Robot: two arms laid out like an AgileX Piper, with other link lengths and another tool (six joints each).
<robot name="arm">
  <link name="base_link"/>
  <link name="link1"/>
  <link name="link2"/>
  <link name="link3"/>
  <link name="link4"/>
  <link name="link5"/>
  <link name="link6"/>
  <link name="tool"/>
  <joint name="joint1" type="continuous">
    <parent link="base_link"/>
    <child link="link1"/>
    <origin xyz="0 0 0.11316" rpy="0 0 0"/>
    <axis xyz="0 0 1"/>
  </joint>
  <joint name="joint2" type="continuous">
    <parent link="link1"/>
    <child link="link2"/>
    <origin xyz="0 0 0" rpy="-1.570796 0 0"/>
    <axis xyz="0 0 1"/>
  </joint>
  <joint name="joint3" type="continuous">
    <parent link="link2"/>
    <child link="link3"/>
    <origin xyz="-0.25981 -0.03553 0" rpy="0 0 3.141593"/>
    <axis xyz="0 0 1"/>
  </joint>
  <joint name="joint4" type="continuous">
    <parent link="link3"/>
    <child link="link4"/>
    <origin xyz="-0.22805 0.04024 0" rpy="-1.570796 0 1.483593"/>
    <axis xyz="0 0 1"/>
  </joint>
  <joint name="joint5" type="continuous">
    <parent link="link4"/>
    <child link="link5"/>
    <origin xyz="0 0 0" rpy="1.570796 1.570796 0"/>
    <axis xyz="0 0 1"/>
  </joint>
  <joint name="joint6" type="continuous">
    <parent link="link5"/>
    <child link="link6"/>
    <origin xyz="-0.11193 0 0" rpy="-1.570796 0 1.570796"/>
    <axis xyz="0 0 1"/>
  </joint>
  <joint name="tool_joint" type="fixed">
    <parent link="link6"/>
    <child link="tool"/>
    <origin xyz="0.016 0.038 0.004" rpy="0 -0.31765 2.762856"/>
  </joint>
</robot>
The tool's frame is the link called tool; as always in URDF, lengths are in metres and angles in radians. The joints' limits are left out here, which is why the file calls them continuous.
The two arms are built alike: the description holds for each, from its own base.
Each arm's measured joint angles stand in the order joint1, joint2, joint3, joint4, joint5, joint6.
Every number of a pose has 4 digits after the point. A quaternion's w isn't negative.
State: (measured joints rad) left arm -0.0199 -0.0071 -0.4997 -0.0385 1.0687 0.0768; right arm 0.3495 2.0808 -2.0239 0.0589 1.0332 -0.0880
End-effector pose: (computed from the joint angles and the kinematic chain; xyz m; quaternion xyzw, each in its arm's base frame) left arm 0.0271 -0.0433 0.2526 -0.1338 0.7536 -0.0823 0.6383; right arm 0.4489 0.1305 0.2604 -0.3674 0.8281 0.0711 0.4174
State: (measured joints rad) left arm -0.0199 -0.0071 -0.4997 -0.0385 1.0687 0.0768; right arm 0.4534 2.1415 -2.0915 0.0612 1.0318 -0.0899
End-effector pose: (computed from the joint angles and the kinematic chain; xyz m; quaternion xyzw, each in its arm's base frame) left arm 0.0271 -0.0433 0.2526 -0.1338 0.7536 -0.0823 0.6383; right arm 0.4446 0.1823 0.2527 -0.4099 0.8059 0.0935 0.4169
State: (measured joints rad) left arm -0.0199 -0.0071 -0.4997 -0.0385 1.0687 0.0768; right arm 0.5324 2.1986 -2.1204 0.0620 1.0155 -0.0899
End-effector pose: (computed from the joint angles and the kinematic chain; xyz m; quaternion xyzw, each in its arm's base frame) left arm 0.0271 -0.0433 0.2526 -0.1338 0.7536 -0.0823 0.6383; right arm 0.4380 0.2222 0.2352 -0.4415 0.7918 0.1099 0.4075
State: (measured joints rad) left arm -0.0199 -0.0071 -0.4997 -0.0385 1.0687 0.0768; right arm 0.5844 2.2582 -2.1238 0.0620 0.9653 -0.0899
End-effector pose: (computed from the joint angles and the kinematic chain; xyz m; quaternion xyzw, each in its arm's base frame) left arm 0.0271 -0.0433 0.2526 -0.1338 0.7536 -0.0823 0.6383; right arm 0.4354 0.2507 0.2106 -0.4611 0.7820 0.1197 0.4020
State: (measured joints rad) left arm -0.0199 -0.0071 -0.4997 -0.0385 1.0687 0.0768; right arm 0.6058 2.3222 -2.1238 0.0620 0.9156 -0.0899
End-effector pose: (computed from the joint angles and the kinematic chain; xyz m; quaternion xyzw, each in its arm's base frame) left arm 0.0271 -0.0433 0.2526 -0.1338 0.7536 -0.0823 0.6383; right arm 0.4381 0.2653 0.1820 -0.4692 0.7805 0.1228 0.3943
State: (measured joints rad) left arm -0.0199 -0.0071 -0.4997 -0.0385 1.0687 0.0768; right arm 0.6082 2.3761 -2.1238 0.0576 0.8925 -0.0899
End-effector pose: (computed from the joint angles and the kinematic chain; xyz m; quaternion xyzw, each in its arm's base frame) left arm 0.0271 -0.0433 0.2526 -0.1338 0.7536 -0.0823 0.6383; right arm 0.4419 0.2689 0.1562 -0.4726 0.7859 0.1202 0.3803
